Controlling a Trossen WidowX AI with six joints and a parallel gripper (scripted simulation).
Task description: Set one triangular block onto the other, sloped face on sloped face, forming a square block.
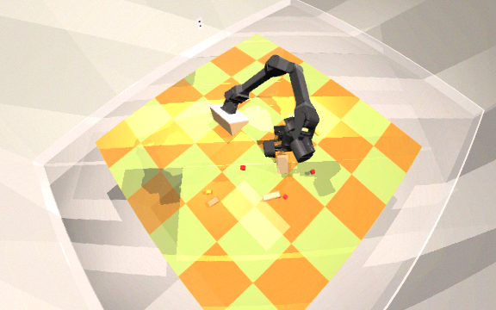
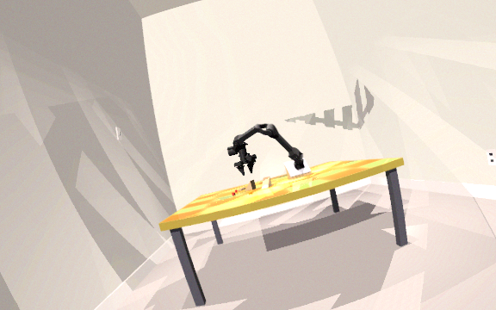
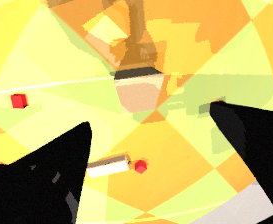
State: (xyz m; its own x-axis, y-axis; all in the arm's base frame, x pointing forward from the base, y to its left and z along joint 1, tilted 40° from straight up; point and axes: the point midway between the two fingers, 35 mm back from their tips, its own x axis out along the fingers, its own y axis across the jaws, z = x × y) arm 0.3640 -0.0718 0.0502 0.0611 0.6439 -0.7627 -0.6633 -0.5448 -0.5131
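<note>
Right now my gripper tip is 90 mm above the tan triangular block. The rest, counted from my gripper tip: flat tan piece (340 mm to the right, 120 mm behind, 100 mm below).
</note>
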